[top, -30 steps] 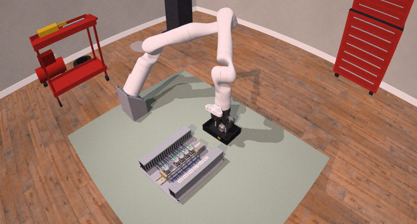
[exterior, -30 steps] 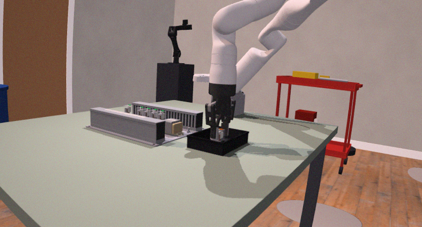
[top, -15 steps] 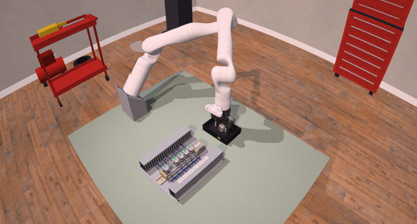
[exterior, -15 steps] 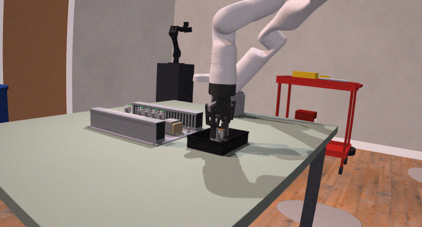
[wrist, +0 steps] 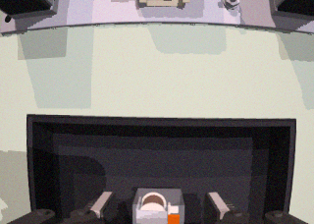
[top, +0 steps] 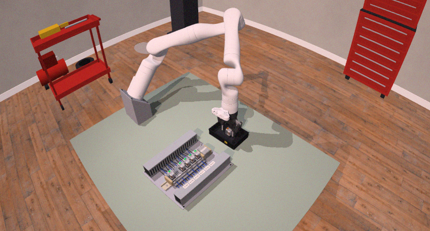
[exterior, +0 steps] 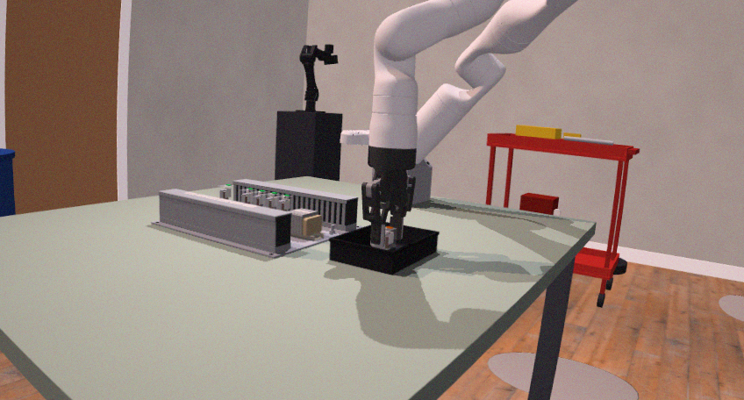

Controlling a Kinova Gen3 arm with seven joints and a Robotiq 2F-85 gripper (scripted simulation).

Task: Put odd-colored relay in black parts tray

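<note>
Right now my hand is 20 mm above the black parts tray.
</note>
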